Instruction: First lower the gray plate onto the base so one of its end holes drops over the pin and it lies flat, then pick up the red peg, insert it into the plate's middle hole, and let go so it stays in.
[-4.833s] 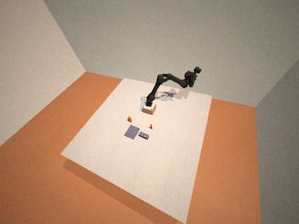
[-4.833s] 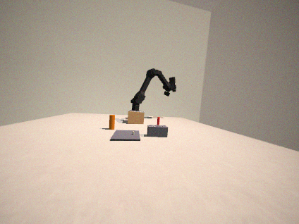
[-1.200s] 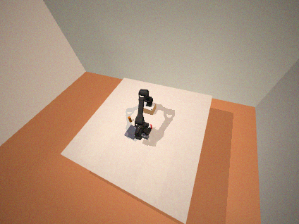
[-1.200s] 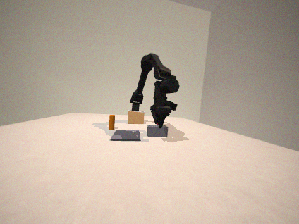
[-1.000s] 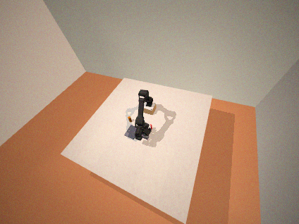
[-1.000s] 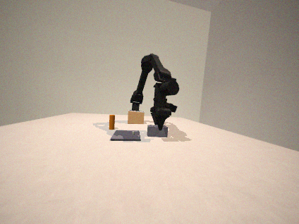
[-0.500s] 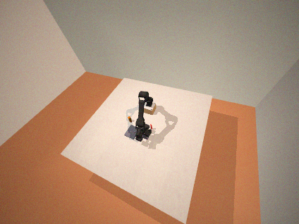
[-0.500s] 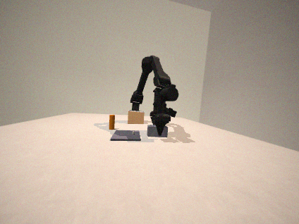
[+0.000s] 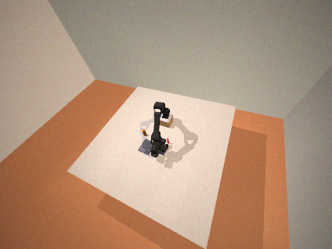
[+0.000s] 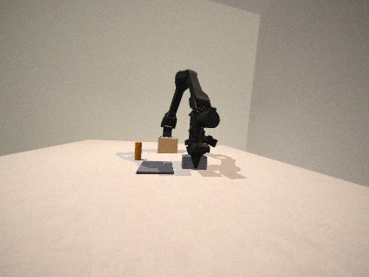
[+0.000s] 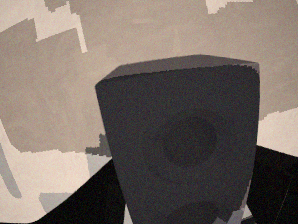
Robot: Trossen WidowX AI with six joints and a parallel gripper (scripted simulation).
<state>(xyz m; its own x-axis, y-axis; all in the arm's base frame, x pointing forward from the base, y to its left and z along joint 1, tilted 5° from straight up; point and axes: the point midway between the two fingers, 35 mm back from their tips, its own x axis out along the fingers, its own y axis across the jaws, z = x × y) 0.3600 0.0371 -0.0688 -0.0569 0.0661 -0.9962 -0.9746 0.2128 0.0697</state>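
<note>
My gripper tip is now 20 mm past the base and 130 mm to the left of it. From my gripper tip the other things lie so: red peg 110 mm behind, 50 mm to the left, 30 mm above; orange cylinder 150 mm behind, 210 mm to the right, 30 mm above; gray plate 30 mm above.
</note>
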